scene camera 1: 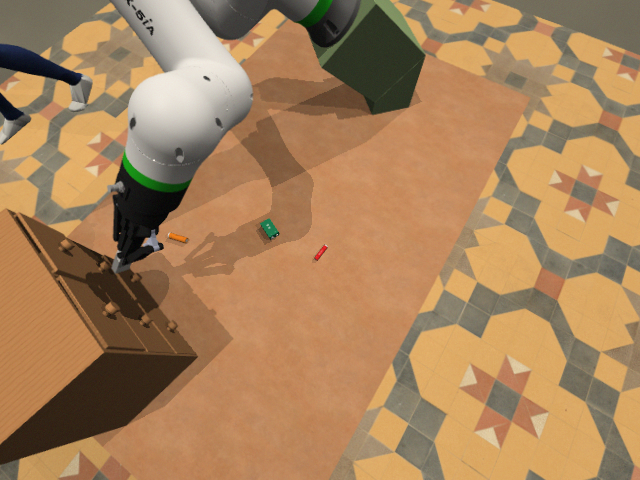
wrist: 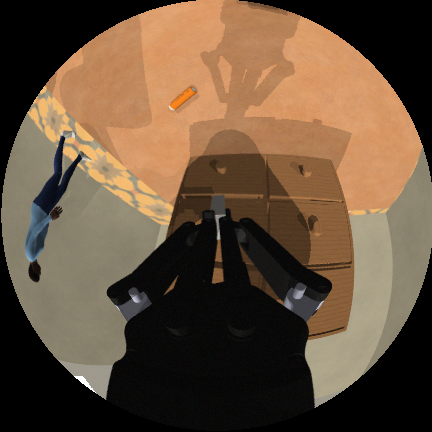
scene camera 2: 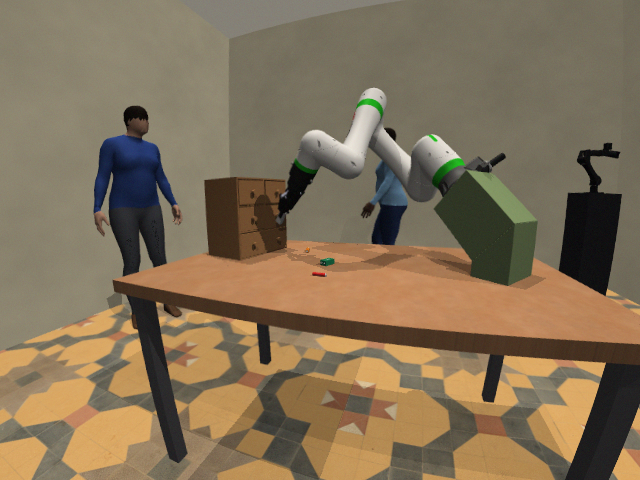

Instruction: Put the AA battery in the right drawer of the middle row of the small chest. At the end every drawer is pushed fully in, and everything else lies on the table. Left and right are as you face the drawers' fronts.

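Frame: origin at the arm's base, x ahead, y left, z up, level; centimetres.
Seen in the pictures: gripper, fingertip midpoint: (scene camera 1: 120, 268) (wrist: 218, 204) (scene camera 2: 278, 222); arm's base at its link origin: (scene camera 1: 335, 13) (scene camera 2: 463, 190).
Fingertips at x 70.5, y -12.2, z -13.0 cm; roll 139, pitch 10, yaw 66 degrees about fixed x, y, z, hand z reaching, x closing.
Offsets run from my fingertips to a thing's top centre. "*": to the spot under its first point. Level surfaces: height alone.
The small brown chest @[dx +13.1, dy +2.8, dz +18.4 cm] (scene camera 1: 31, 310) (scene camera 2: 222, 219) (wrist: 330, 295) stands at the table's far left end in the second scene view. Its drawers look flush or nearly so. The right drawer of the middle row @[* dx +3.1, dy +2.5, dz +2.2 cm] (scene camera 2: 269, 217) (wrist: 192, 206) is partly hidden by my gripper (scene camera 1: 119, 264) (scene camera 2: 280, 219) (wrist: 218, 204), which is shut and empty, with its fingertips close at that drawer's front. Contact is not clear. An orange cylinder @[dx -12.2, dy -1.5, dz -11.2 cm] (scene camera 1: 177, 237) (scene camera 2: 307, 250) (wrist: 183, 98) and a thinner red cylinder @[dx -25.8, dy +32.0, dz -11.6 cm] (scene camera 1: 321, 252) (scene camera 2: 318, 274) lie on the table; I cannot tell for certain which is the AA battery.
A green block @[dx -25.0, dy +18.0, dz -10.9 cm] (scene camera 1: 269, 228) (scene camera 2: 327, 261) with small marks lies on the table @[dz -12.6 cm] (scene camera 1: 361, 206) (scene camera 2: 413, 304) between the two cylinders. The arm's green pedestal (scene camera 1: 377, 56) (scene camera 2: 501, 237) stands at the opposite end from the chest. People stand beyond the table.
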